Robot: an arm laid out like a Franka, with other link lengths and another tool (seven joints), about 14 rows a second.
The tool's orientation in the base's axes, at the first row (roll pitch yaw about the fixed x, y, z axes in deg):
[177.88, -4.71, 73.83]
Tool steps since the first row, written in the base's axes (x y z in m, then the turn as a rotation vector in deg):
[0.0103, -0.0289, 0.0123, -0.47, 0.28, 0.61]
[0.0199, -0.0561, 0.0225, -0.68, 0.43, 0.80]
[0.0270, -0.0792, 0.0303, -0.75, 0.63, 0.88]
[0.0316, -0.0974, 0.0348, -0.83, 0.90, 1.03]
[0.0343, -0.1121, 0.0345, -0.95, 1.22, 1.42]
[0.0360, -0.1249, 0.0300, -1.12, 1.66, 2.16]
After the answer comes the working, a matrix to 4 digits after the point.
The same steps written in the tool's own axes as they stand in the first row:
[-0.0238, 0.0185, -0.0136, 0.19, -0.51, -0.62]
[-0.0463, 0.0357, -0.0251, 0.29, -0.74, -0.81]
[-0.0658, 0.0493, -0.0340, 0.47, -0.86, -0.88]
[-0.0816, 0.0590, -0.0395, 0.72, -1.01, -1.01]
[-0.0949, 0.0657, -0.0400, 1.02, -1.20, -1.39]
[-0.1071, 0.0708, -0.0363, 1.46, -1.46, -2.10]

The tool's axes in the first row as the columns of a matrix, in the base's axes (rounded; the answer above uses it unrounded):
[0.2775, 0.9589, 0.0584]
[0.9572, -0.2812, 0.0685]
[0.0821, 0.0369, -0.9959]

